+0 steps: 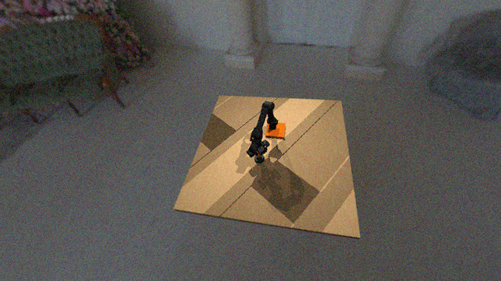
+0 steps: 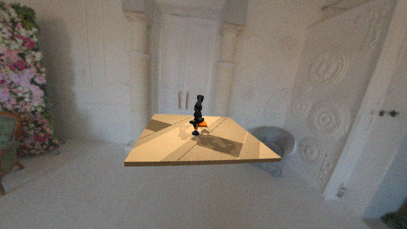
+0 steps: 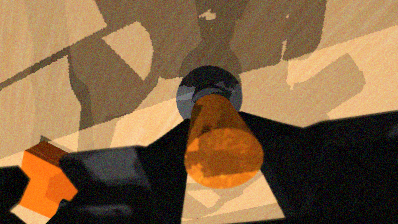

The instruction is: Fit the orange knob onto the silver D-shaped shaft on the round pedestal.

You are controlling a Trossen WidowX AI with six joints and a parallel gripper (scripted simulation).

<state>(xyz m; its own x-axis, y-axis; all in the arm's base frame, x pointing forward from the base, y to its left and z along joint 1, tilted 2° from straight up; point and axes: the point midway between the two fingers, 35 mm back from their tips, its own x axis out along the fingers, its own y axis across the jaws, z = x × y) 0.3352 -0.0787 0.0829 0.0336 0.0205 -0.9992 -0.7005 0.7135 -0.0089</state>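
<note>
The orange knob lies 30 mm above my gripper tip. Also, from my gripper tip: pedestal with D-shaped shaft: 40 mm below.
</note>
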